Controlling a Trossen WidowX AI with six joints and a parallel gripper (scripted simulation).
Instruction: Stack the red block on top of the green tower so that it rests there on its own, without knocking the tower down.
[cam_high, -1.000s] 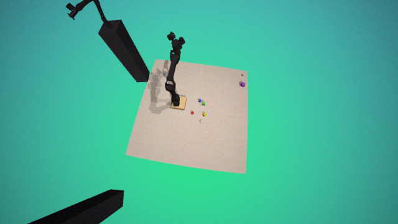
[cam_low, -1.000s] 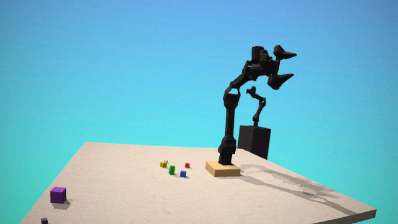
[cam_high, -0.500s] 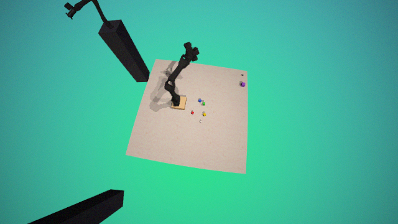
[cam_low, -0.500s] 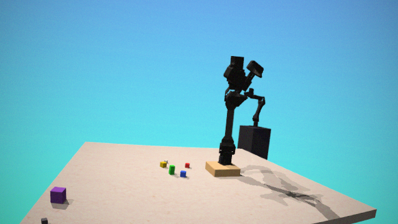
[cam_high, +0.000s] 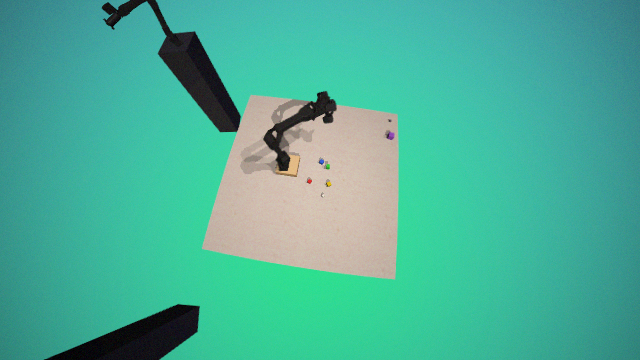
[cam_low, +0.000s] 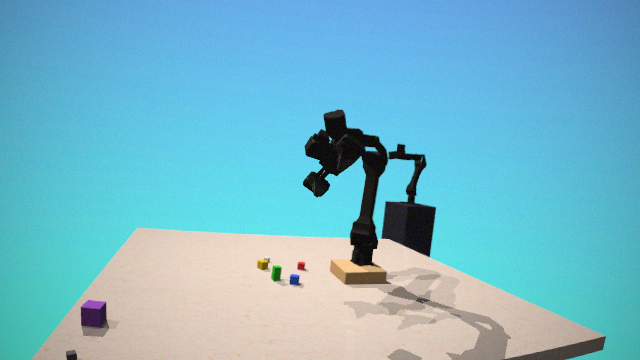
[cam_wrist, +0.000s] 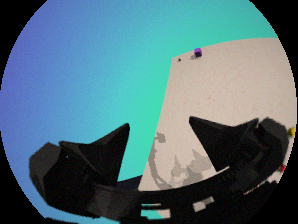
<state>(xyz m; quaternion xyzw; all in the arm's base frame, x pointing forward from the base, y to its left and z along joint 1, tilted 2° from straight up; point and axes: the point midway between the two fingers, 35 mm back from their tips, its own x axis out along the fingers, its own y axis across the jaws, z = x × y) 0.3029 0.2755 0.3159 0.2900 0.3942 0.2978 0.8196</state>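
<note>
Now: the red block 41 cm to the right of my gripper tip, 32 cm below it and 14 cm behind it. From my gripper tip the other things lie so: purple cube (51 cm ahead, 31 cm below, 3 cm to the right); then yellow block (43 cm to the right, 32 cm below); then blue block (32 cm below, 26 cm to the right, 5 cm behind).
</note>
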